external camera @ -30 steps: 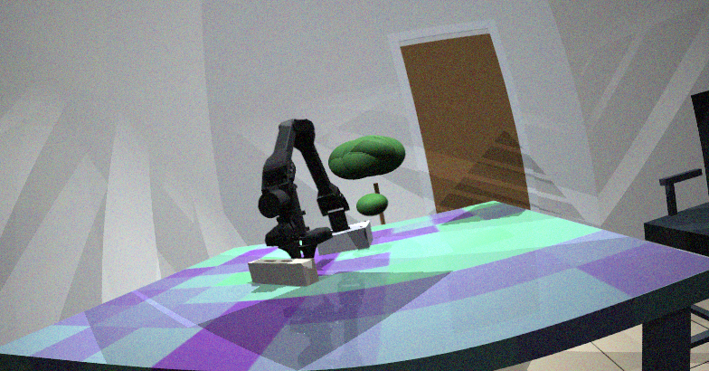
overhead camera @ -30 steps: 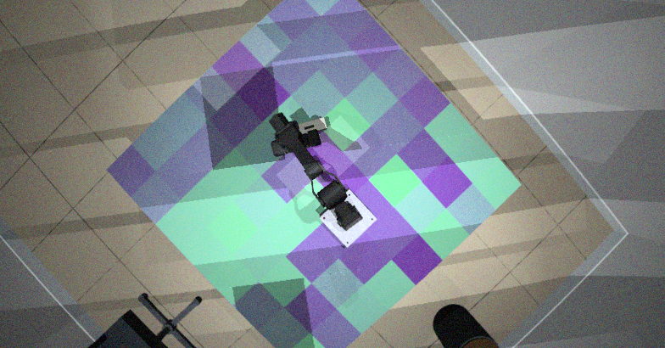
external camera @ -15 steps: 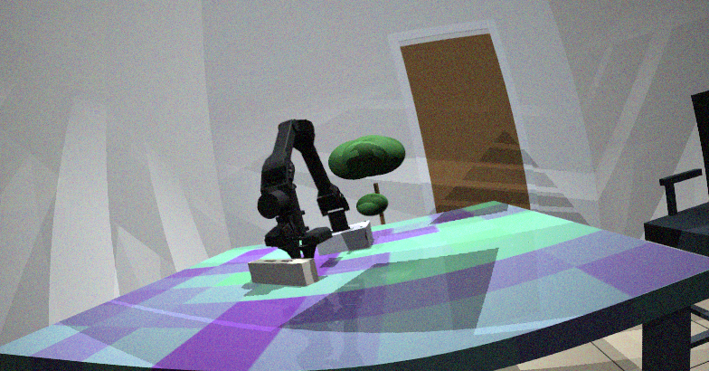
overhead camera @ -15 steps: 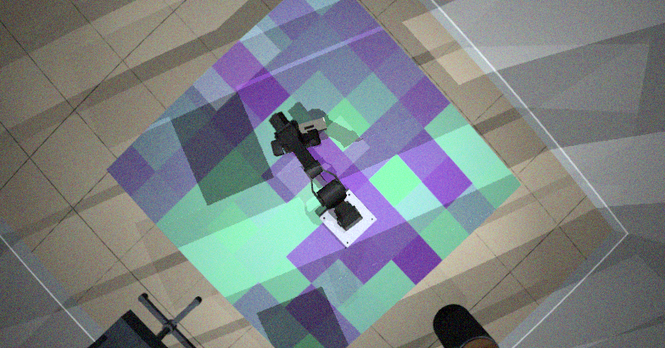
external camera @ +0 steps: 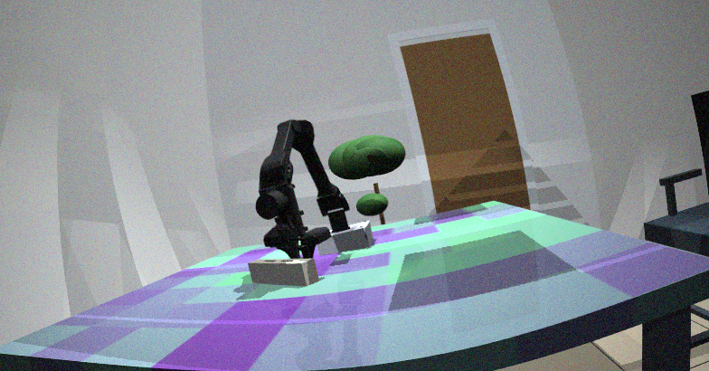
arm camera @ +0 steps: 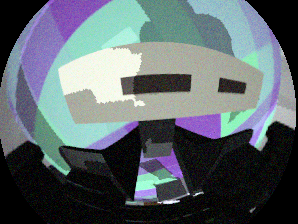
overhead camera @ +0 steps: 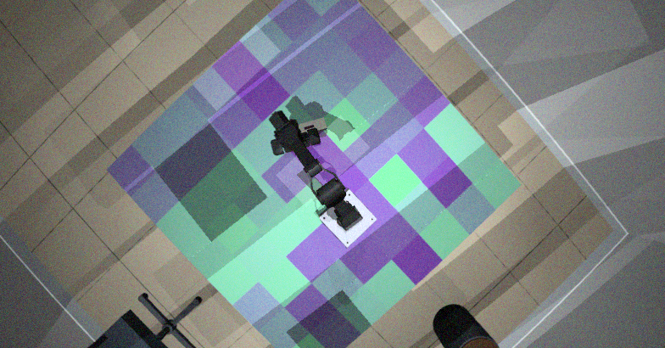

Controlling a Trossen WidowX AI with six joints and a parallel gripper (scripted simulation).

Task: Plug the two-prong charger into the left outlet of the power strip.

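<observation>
My gripper tip is now 20 mm short of the charger, 10 mm to the left of it and 10 mm below it.
</observation>
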